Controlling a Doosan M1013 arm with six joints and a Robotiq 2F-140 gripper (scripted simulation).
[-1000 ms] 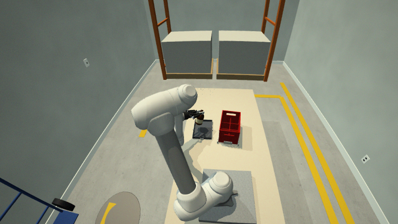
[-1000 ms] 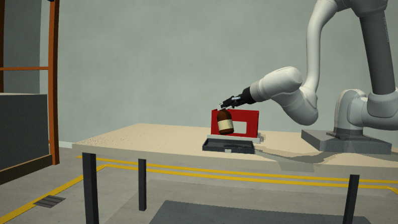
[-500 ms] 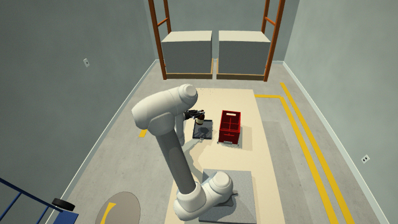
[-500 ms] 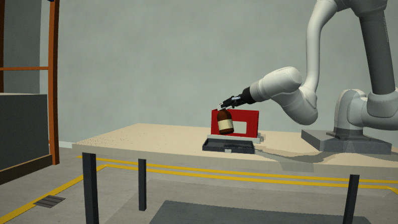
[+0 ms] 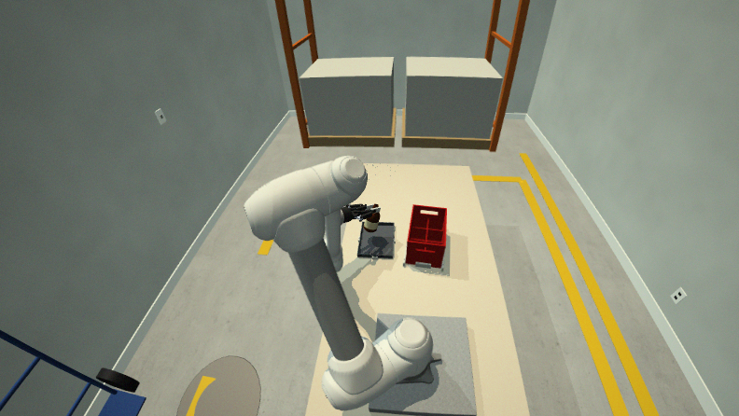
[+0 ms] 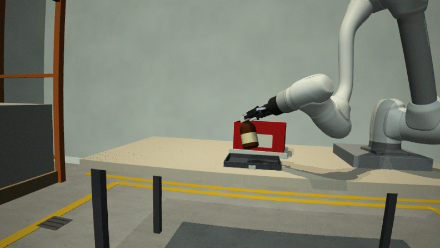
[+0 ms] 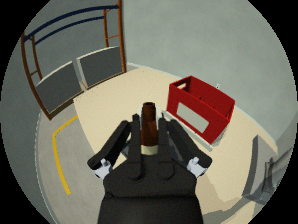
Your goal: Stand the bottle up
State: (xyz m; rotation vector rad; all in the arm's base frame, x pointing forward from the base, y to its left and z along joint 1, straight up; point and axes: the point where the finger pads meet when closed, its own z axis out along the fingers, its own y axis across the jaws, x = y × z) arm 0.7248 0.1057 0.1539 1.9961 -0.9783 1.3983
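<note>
My gripper is now 6 cm above the bottle. Round my hand: tray: 20 cm below, 3 cm behind, 1 cm to the right; then red crate: 28 cm to the right, 13 cm below, 9 cm behind.
</note>
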